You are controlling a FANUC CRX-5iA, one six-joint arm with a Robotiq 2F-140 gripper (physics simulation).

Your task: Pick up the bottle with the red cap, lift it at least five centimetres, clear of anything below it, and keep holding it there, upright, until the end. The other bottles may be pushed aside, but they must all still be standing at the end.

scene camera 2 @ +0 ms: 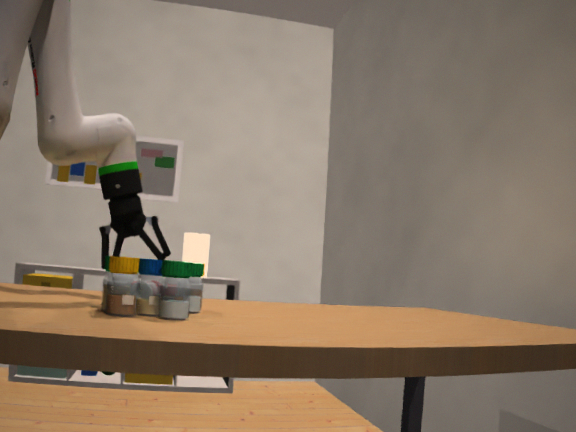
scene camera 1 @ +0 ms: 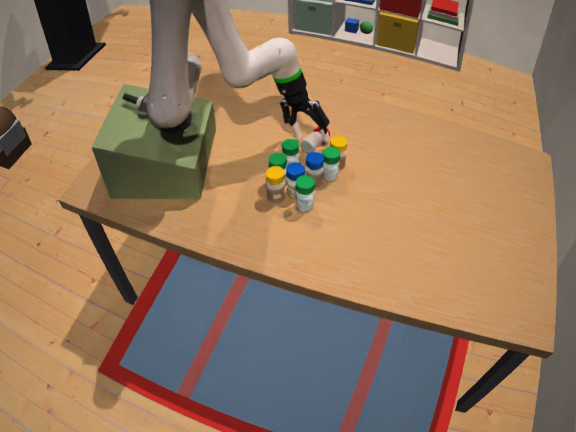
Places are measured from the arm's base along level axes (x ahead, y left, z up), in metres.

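Pixels of known places: gripper, fingertip midpoint: (scene camera 2: 143,292) (scene camera 1: 313,138).
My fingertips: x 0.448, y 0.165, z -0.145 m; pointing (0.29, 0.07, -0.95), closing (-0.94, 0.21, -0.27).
Note:
Ahead of a thing's pixels: the offset from my fingertips to its middle.
The bottle with the red cap {dy -0.004, dx +0.007, dz +0.000 m} (scene camera 1: 312,142) lies on its side at the back of the group in scene camera 1, its cap pointing back and right. In scene camera 2 it is mostly hidden behind the standing bottles. My gripper (scene camera 1: 311,137) (scene camera 2: 140,257) is open, pointing down and tilted, with nothing held. In scene camera 1 one fingertip is left of the lying bottle and the other is in front of its red cap; whether they touch it, I cannot tell. In scene camera 2 the fingertips are hidden behind the caps.
Several bottles stand upright close in front, among them a yellow-capped one {dy -0.268, dx -0.054, dz +0.024 m} (scene camera 1: 275,185) (scene camera 2: 123,287), a green-capped one {dy -0.282, dx +0.041, dz +0.024 m} (scene camera 1: 305,195) (scene camera 2: 175,290) and a blue-capped one {dy -0.176, dx +0.045, dz +0.024 m} (scene camera 1: 315,162). Another yellow-capped bottle {dy -0.077, dx +0.100, dz +0.024 m} (scene camera 1: 338,145) stands right of the red cap. A green block (scene camera 1: 150,172) carries the arm.

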